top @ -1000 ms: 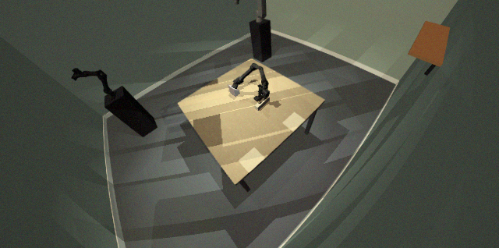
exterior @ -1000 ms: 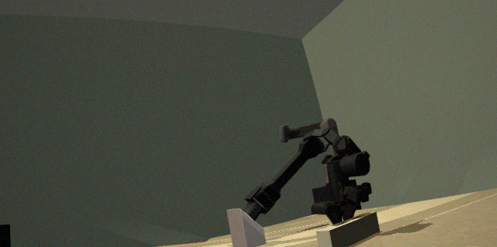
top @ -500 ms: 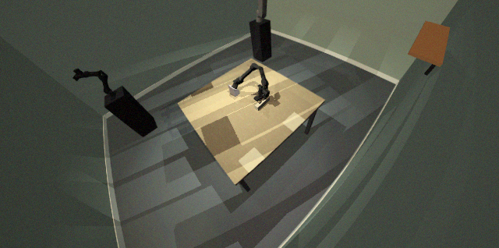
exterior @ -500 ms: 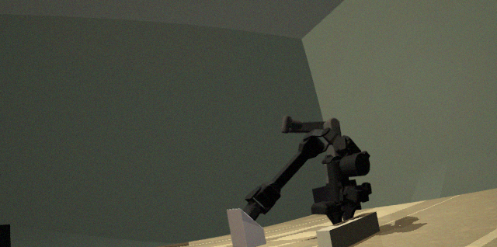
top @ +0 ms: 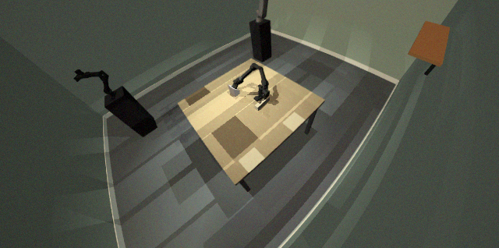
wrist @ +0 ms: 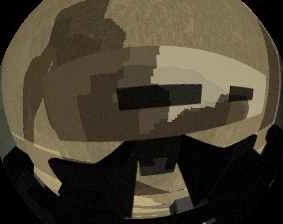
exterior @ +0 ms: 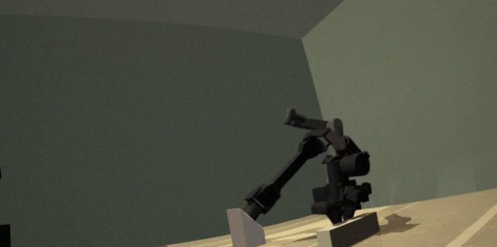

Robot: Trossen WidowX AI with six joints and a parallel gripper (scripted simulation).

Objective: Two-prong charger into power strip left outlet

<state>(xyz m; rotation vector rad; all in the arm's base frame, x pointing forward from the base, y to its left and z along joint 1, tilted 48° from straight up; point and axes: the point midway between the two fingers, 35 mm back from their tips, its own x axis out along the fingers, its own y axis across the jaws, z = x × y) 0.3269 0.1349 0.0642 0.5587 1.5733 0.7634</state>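
The charger is 2 cm ahead of my gripper tip and 1 cm above it.
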